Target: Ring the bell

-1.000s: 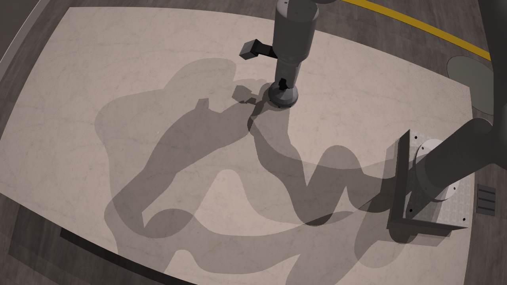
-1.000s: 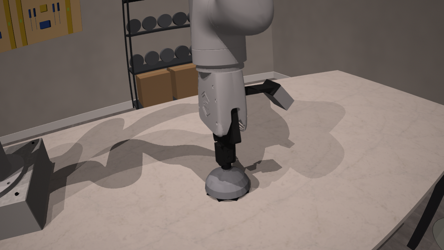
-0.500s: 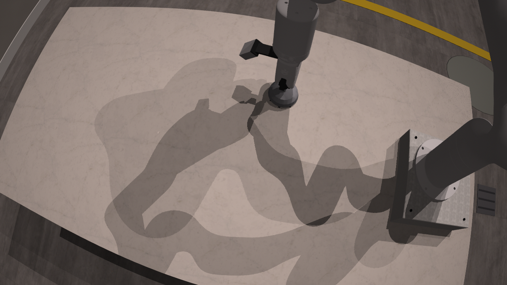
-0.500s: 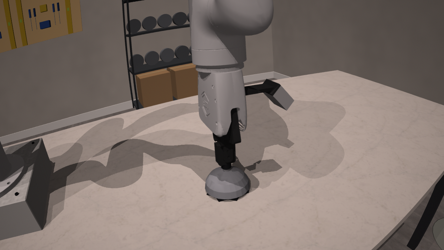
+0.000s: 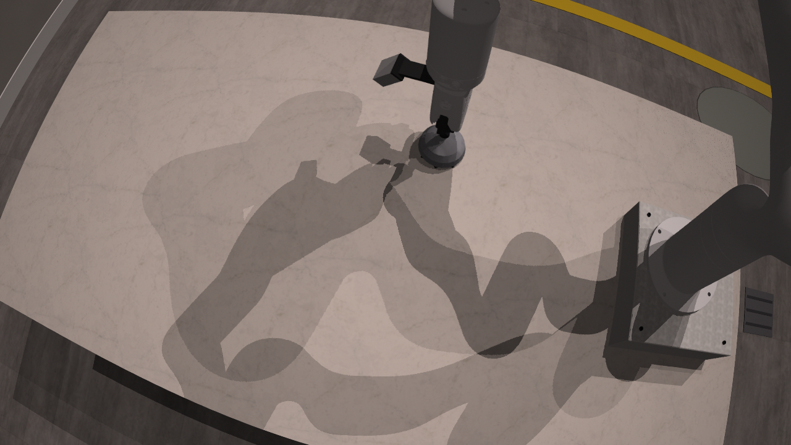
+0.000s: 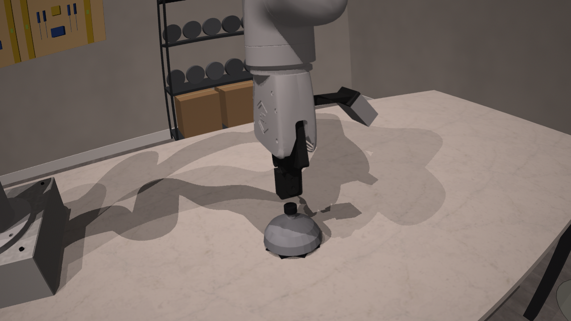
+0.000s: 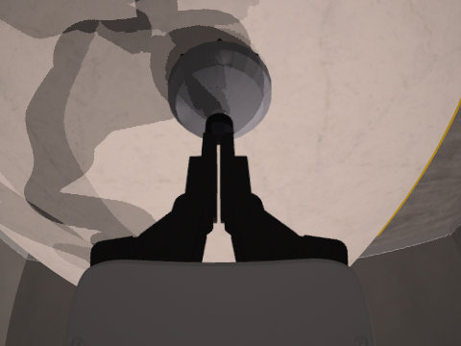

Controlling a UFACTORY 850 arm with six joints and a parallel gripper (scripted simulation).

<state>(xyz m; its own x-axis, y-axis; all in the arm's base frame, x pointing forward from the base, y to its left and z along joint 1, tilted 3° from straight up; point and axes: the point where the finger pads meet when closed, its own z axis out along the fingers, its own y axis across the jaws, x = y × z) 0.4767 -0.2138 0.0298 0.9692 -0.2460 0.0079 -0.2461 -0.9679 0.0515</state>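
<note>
My hand is 50 mm above the black button. The rest, counted from my hand: grey dome bell 60 mm below.
</note>
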